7 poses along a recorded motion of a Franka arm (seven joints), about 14 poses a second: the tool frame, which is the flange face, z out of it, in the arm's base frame.
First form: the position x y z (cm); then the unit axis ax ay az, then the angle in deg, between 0 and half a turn.
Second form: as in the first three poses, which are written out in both.
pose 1, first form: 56.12, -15.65, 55.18, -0.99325, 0.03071, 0.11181, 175.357
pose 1, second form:
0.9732, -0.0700, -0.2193, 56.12
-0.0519, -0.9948, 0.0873, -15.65
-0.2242, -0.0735, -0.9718, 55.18
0, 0, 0, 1

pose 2, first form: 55.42, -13.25, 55.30, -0.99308, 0.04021, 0.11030, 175.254
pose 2, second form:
0.9725, -0.0889, -0.2154, 55.42
-0.0706, -0.9933, 0.0910, -13.25
-0.2220, -0.0733, -0.9723, 55.30
0, 0, 0, 1

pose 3, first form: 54.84, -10.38, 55.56, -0.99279, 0.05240, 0.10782, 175.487
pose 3, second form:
0.9713, -0.1124, -0.2096, 54.84
-0.0954, -0.9914, 0.0894, -10.38
-0.2179, -0.0668, -0.9737, 55.56
0, 0, 0, 1

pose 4, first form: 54.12, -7.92, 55.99, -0.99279, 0.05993, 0.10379, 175.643
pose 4, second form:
0.9713, -0.1267, -0.2012, 54.12
-0.1109, -0.9899, 0.0878, -7.92
-0.2103, -0.0630, -0.9756, 55.99
0, 0, 0, 1

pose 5, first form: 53.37, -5.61, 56.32, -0.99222, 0.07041, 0.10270, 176.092
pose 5, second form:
0.9690, -0.1466, -0.1988, 53.37
-0.1326, -0.9878, 0.0821, -5.61
-0.2084, -0.0532, -0.9766, 56.32
0, 0, 0, 1

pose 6, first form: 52.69, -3.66, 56.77, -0.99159, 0.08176, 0.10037, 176.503
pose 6, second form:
0.9665, -0.1681, -0.1939, 52.69
-0.1559, -0.9848, 0.0769, -3.66
-0.2039, -0.0441, -0.9780, 56.77
0, 0, 0, 1

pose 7, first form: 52.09, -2.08, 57.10, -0.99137, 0.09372, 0.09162, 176.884
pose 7, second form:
0.9657, -0.1907, -0.1764, 52.09
-0.1807, -0.9810, 0.0710, -2.08
-0.1866, -0.0367, -0.9817, 57.10
0, 0, 0, 1

